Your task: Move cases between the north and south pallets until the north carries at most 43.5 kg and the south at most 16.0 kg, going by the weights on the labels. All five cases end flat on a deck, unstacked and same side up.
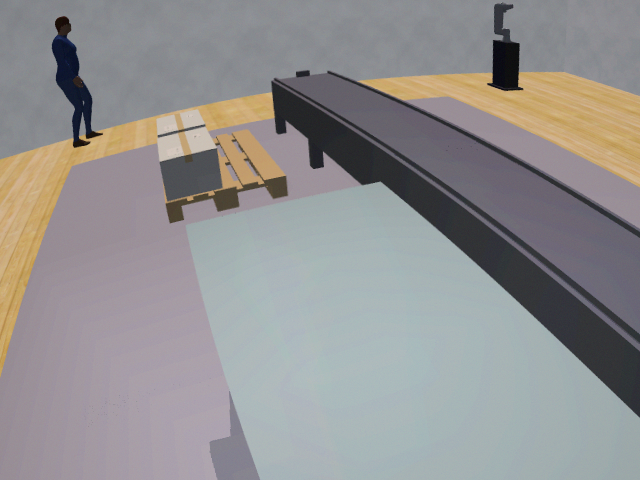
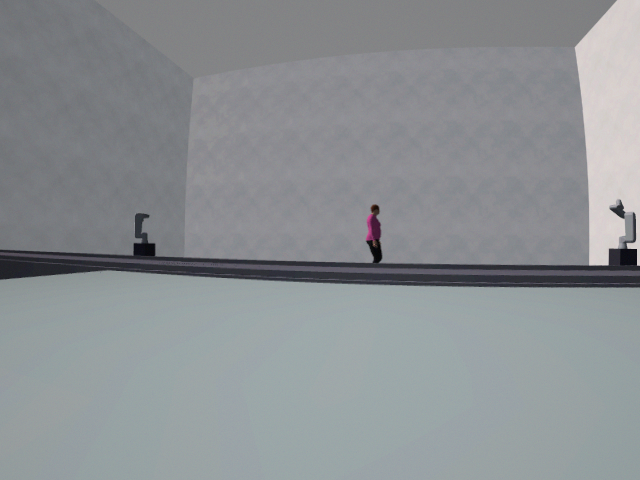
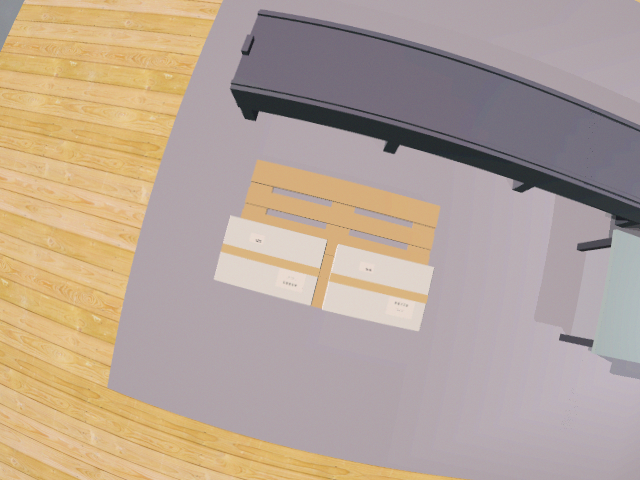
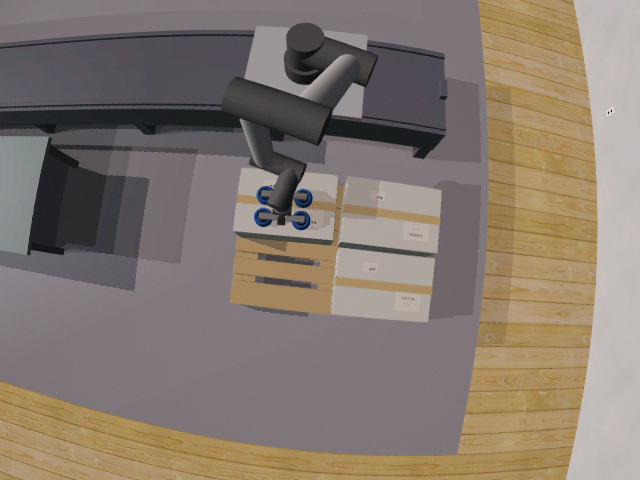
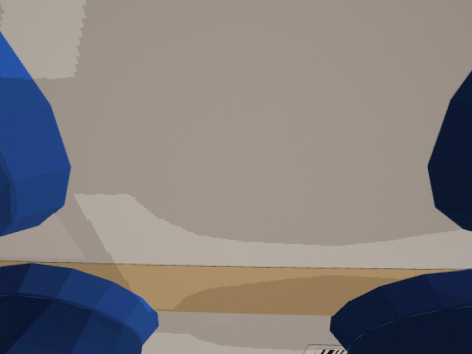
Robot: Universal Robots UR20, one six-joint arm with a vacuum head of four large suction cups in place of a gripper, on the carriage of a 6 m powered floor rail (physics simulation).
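Places are measured from the arm's base along level axes (x back, y right, z up), in metres.
Pixels of known places: hand, tool point: (image 5: 243,215).
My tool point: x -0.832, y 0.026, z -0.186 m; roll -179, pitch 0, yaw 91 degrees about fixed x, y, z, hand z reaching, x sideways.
Note:
Behind a point stands the place of what it marks.
My suction head (image 4: 283,207) {x -0.832, y 0.026, z -0.186 m} (image 5: 245,225) {x -0.832, y 0.026, z -0.186 m} is over the left back case (image 4: 323,186) {x -0.682, y -0.181, z -0.166 m} (image 5: 250,125) {x -0.887, y 0.027, z -0.163 m} on the south pallet (image 4: 279,299) {x -1.341, y 0.009, z -0.427 m}. Its four blue cups are right at the case's taped top and look pressed on it; whether suction holds is not shown. The case is flat on the deck. Two more cases, one at the back right (image 4: 372,232) {x -0.915, y -0.474, z -0.130 m} and one at the front right (image 4: 361,304) {x -1.313, y -0.459, z -0.172 m}, lie flat there. The north pallet (image 3: 341,191) {x -0.674, y 5.262, z -0.426 m} (image 1: 263,160) {x -0.664, y 4.978, z -0.426 m} bears a left case (image 3: 242,271) {x -1.299, y 5.680, z -0.147 m} and a right case (image 3: 356,299) {x -1.291, y 5.036, z -0.152 m}, both flat. Label weights are too small to read.
The arm's carriage (image 4: 258,67) {x -0.020, y 0.279, z -0.001 m} stands on the dark rail (image 4: 155,72) (image 3: 413,87) (image 1: 413,129) behind the pallets. A pale table (image 1: 361,310) {x -0.910, y 2.778, z -0.040 m} (image 4: 20,196) {x -0.923, y 1.835, z -0.040 m} stands between the pallets. A person in blue (image 1: 67,62) stands beyond the north pallet; one in pink (image 2: 373,227) is beyond the rail.

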